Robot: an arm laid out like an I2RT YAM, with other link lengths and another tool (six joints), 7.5 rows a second.
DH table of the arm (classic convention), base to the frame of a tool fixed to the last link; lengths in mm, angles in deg. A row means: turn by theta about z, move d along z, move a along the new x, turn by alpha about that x. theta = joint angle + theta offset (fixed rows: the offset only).
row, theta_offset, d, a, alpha
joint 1, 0, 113.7, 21, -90
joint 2, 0, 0, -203.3, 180
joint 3, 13.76, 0, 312.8, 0
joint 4, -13.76, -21.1, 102.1, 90
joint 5, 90, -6.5, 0, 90
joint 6, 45.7, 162, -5.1, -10.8
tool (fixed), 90, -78.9, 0, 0
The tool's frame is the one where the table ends.
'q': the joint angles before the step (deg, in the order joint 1, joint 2, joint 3, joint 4, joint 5, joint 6). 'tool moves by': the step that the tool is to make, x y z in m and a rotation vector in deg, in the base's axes. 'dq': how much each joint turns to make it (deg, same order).
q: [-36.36 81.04 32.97 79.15 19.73 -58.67]
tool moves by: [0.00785 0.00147 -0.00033 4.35 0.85 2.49]
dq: [0.98 -3.09 -0.21 -7.33 0.13 3.59]
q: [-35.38 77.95 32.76 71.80 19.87 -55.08]
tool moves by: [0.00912 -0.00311 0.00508 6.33 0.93 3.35]
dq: [0.40 -4.29 1.14 -11.76 -0.86 5.76]
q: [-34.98 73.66 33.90 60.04 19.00 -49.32]
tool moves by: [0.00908 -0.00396 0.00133 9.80 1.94 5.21]
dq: [-0.09 -5.10 1.95 -16.81 -3.28 8.45]
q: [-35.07 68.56 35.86 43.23 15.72 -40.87]
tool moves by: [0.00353 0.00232 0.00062 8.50 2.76 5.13]
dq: [-0.17 -4.69 1.79 -15.04 -4.69 6.06]
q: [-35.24 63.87 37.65 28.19 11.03 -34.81]
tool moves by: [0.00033 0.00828 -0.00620 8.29 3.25 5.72]
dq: [-0.07 -3.92 1.04 -13.07 -5.96 4.72]
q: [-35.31 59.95 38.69 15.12 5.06 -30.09]
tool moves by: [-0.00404 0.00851 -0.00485 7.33 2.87 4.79]
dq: [-0.44 -3.22 1.04 -10.99 -5.86 3.38]
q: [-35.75 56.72 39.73 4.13 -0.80 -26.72]
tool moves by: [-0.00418 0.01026 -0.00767 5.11 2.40 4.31]
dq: [-0.16 -2.46 -0.10 -7.22 -5.03 1.46]
